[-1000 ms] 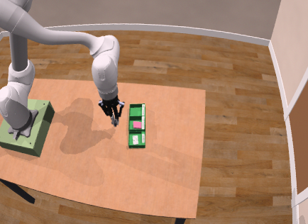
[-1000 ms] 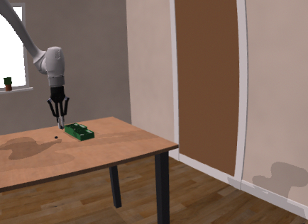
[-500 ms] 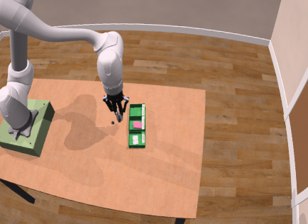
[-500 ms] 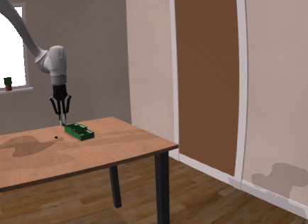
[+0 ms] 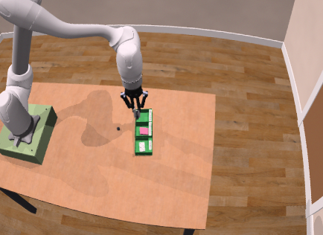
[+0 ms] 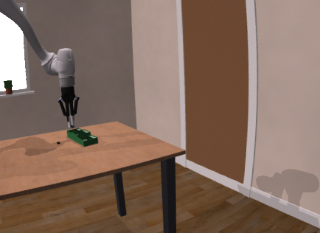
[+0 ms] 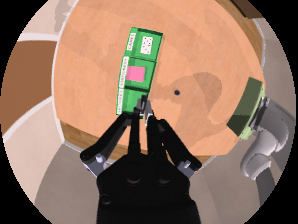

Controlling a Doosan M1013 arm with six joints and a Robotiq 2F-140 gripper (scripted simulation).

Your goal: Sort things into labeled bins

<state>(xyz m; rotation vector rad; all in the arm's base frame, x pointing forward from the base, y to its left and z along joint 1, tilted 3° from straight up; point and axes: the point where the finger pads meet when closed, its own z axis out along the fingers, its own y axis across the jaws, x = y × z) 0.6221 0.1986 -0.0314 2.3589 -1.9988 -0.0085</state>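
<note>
Right now the small white piece is 3 cm ahead of my hand, 6 cm to the right of it and 9 cm below it. The rest, counted from my hand: black bar (3 cm below); small dark piece (10 cm behind, 5 cm to the right, 10 cm below); pink block (5 cm ahead, 6 cm to the right, 8 cm below).
</note>
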